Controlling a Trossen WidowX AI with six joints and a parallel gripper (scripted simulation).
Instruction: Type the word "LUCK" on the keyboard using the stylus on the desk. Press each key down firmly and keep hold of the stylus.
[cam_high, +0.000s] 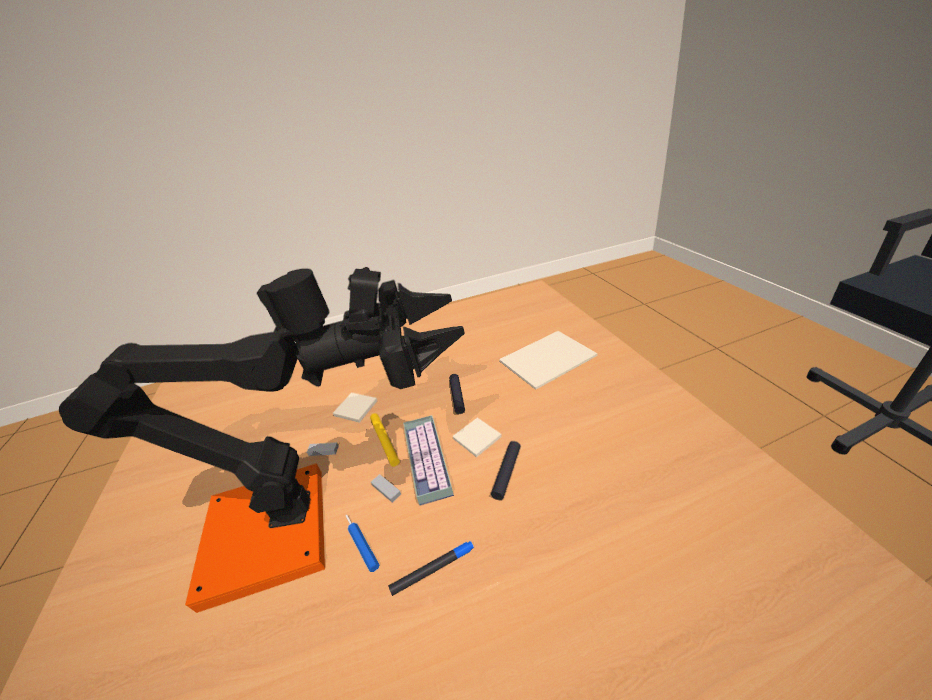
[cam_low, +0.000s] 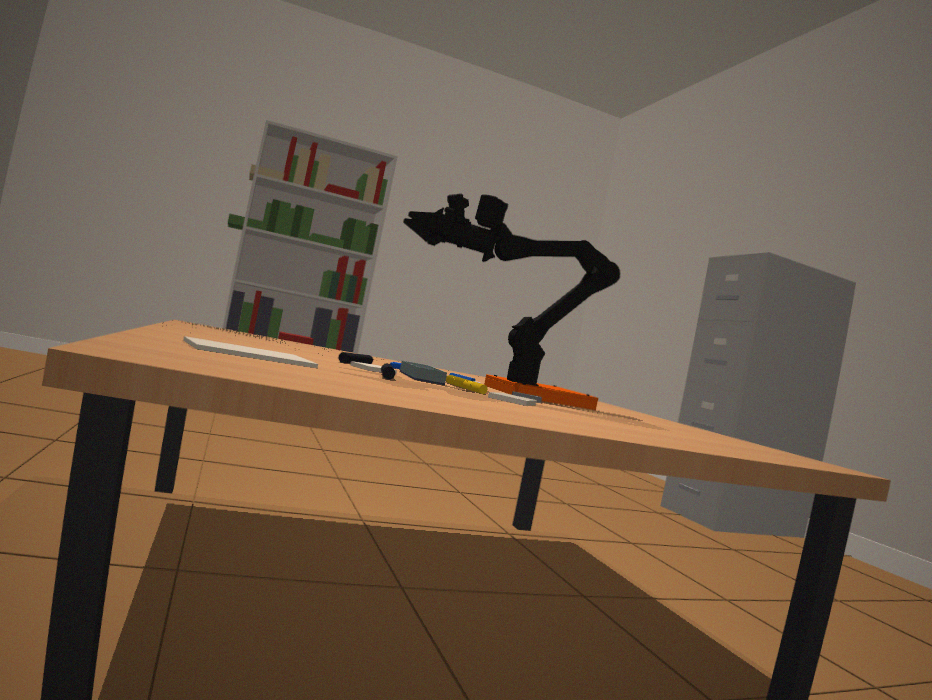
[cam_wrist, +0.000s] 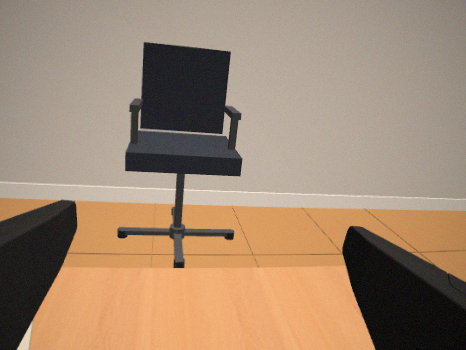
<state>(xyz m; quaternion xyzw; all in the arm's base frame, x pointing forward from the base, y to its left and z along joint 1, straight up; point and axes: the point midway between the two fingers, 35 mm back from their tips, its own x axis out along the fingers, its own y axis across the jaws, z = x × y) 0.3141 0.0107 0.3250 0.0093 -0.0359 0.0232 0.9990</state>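
Now: gripper tip 80 mm past the U key, 60 mm to the right of it and 340 mm above it. The rest, counted from my gripper tip: yellow highlighter (190 mm behind, 140 mm to the left, 340 mm below); then blue stylus (230 mm behind, 70 mm to the right, 350 mm below); then cream pad (10 mm ahead, 100 mm to the left, 350 mm below).
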